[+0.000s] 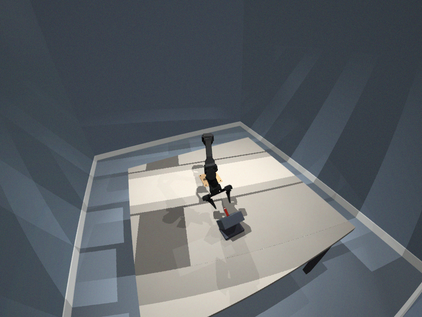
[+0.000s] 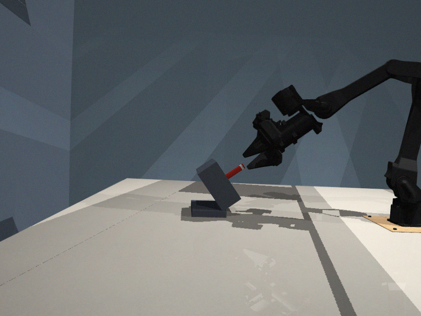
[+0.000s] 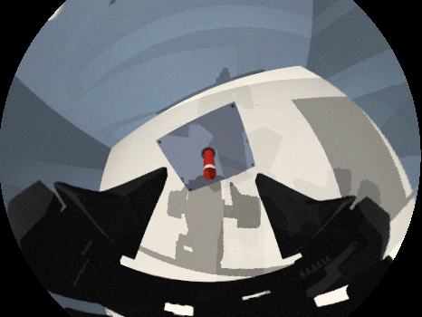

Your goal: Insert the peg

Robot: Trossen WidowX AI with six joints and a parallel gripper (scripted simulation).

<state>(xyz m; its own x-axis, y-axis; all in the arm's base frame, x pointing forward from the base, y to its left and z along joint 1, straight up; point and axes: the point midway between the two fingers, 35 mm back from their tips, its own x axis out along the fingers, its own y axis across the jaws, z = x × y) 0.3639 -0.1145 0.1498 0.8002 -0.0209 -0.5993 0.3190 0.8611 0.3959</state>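
Now: gripper tip 20 mm short of the red round peg and 20 mm above it. Also, from my gripper tip: sloped panel 70 mm ahead, 60 mm below; dark base block 120 mm below, 100 mm ahead.
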